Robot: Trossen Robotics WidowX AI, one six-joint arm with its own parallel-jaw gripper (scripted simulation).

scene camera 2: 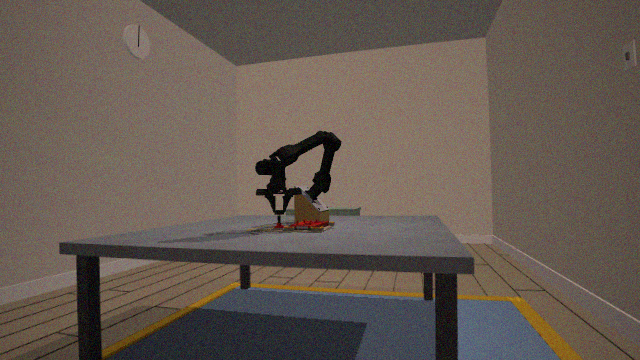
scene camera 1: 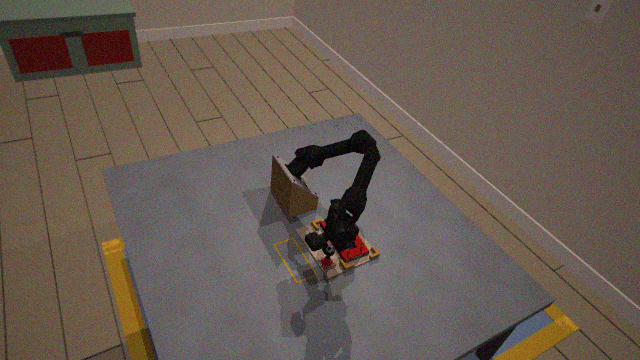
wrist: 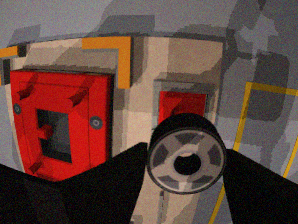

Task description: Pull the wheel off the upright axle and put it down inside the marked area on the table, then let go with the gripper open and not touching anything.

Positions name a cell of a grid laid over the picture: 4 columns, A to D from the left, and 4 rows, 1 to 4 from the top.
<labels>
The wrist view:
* my gripper: C3
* black wheel: C3, held by my gripper
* base board: B2
</labels>
